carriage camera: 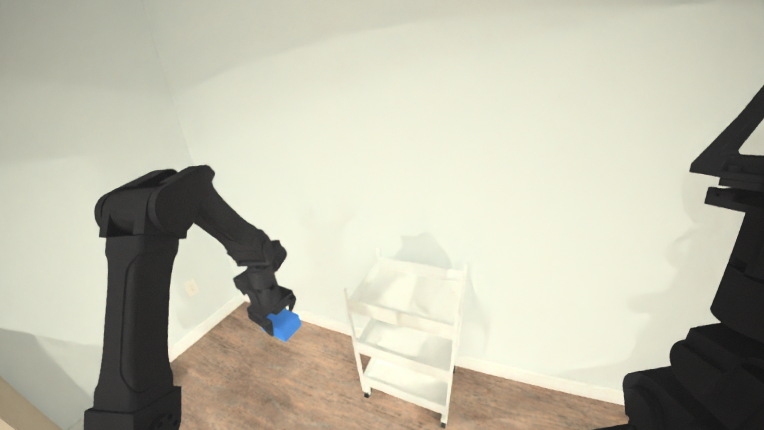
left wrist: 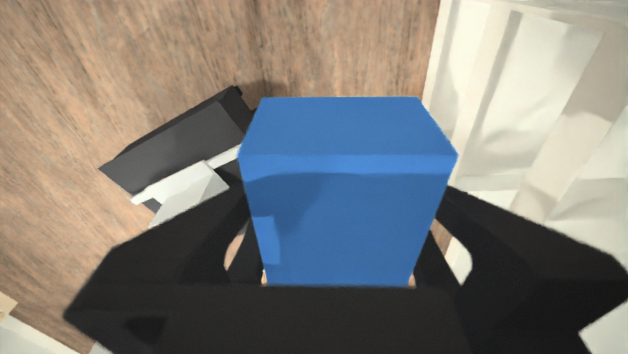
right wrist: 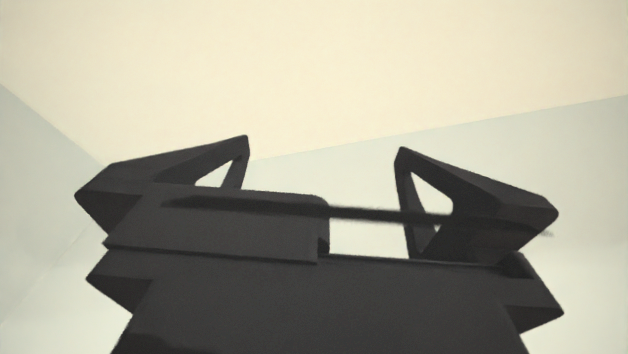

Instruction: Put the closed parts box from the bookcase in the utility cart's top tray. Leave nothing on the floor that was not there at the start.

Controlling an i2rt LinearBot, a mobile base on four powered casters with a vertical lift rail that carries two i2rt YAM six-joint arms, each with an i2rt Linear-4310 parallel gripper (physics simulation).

I see my left gripper (carriage camera: 280, 326), my right gripper (right wrist: 322, 149) and a white utility cart (carriage camera: 411, 335).
My left gripper is seen too in the left wrist view (left wrist: 335, 173). The white utility cart shows as well in the left wrist view (left wrist: 526, 100).
